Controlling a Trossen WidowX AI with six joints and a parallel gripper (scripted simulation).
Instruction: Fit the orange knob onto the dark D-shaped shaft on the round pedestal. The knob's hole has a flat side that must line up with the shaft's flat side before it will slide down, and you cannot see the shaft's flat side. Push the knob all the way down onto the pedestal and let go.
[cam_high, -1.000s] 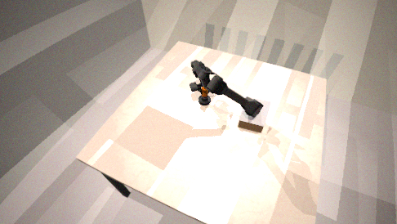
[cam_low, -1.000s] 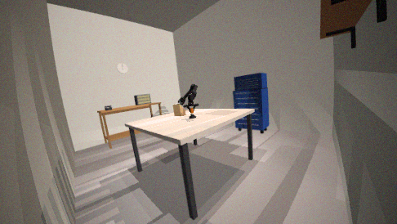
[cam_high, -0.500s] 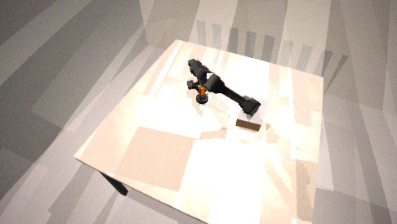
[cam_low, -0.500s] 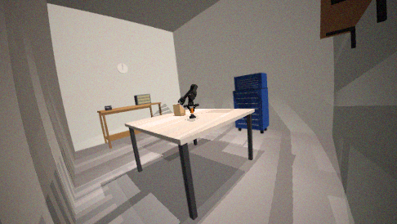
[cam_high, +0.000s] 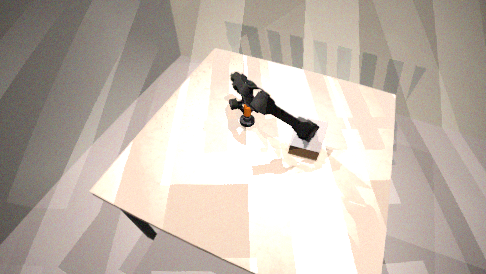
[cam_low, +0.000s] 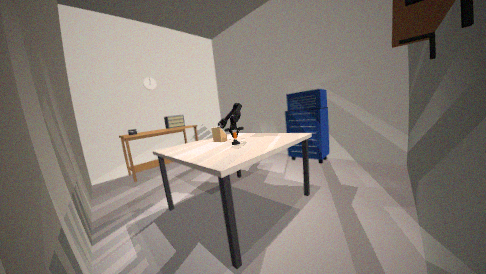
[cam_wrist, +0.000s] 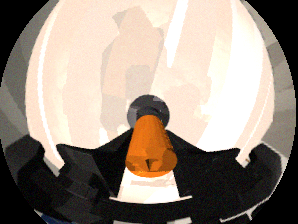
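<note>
Right now my gripper tip is 2 cm below the orange knob. Also, from my gripper tip: dark round pedestal 4 cm below.
</note>
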